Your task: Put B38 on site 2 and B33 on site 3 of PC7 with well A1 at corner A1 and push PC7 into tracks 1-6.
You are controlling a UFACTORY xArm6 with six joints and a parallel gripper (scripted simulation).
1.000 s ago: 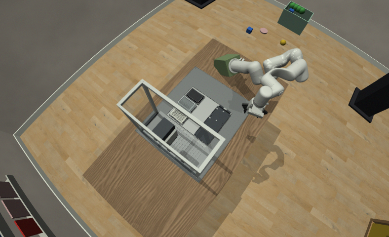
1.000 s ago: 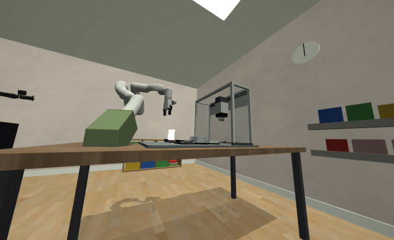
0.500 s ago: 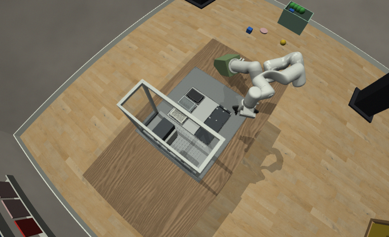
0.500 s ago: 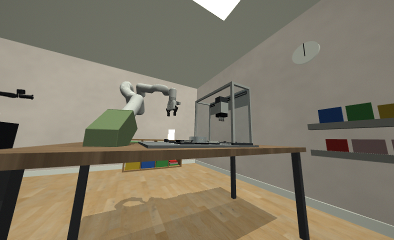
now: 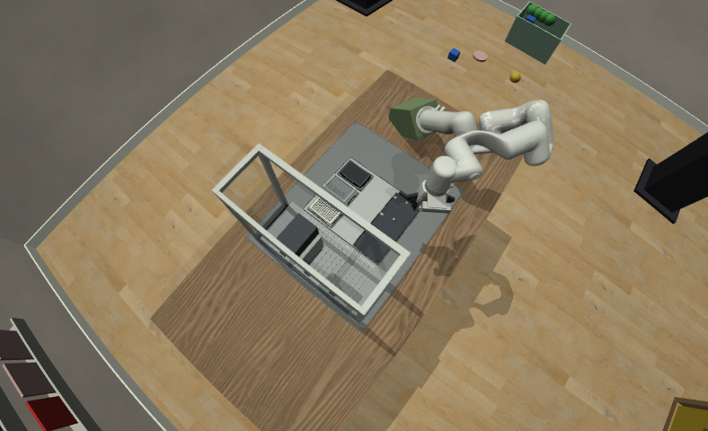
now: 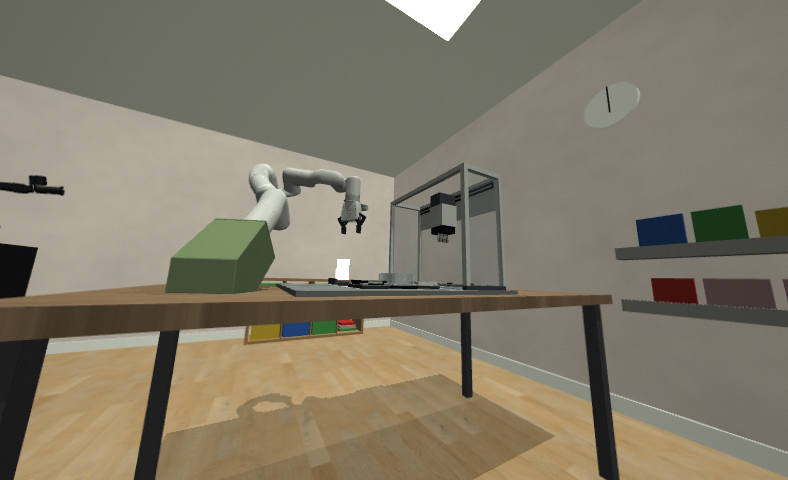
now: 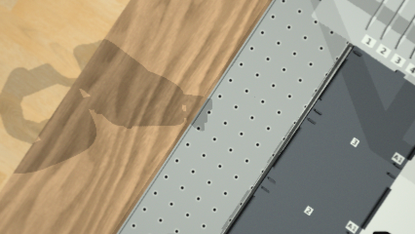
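My hand is 37 cm to the left of the dark 384-well plate, 25 cm above it and 2 cm past it. Also, from my hand: nest s1: 37 cm to the right, 26 cm below, 2 cm behind; deep-well block: 36 cm to the right, 23 cm below, 9 cm ahead; dark plate carrier: 25 cm below, 9 cm to the right, 7 cm ahead.
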